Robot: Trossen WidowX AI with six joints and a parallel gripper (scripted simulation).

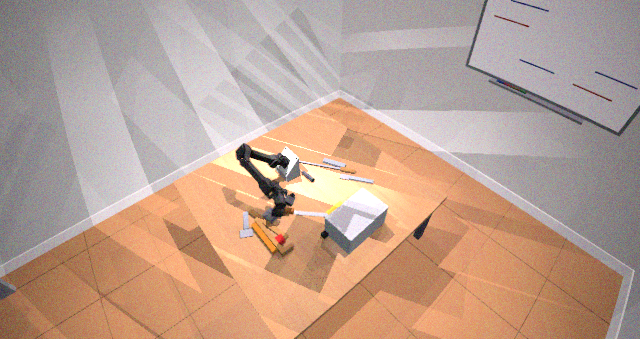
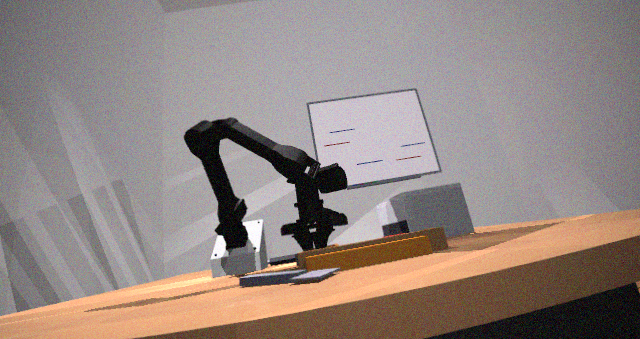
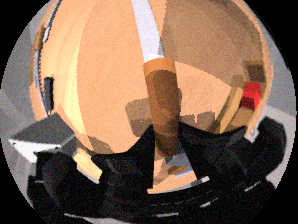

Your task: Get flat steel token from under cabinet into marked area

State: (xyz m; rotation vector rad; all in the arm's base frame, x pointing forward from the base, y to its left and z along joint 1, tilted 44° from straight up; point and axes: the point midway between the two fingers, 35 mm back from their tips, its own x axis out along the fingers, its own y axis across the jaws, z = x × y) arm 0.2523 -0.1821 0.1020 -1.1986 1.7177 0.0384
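The grey block is 7 cm to the right of my gripper tip and 1 cm above it. The rest, counted from my gripper tip: orange bar: 10 cm ahead, 18 cm to the right, 1 cm above; then thin wooden stick: 3 cm ahead, 12 cm to the right; then red block: 17 cm ahead, 12 cm to the right, 1 cm above.
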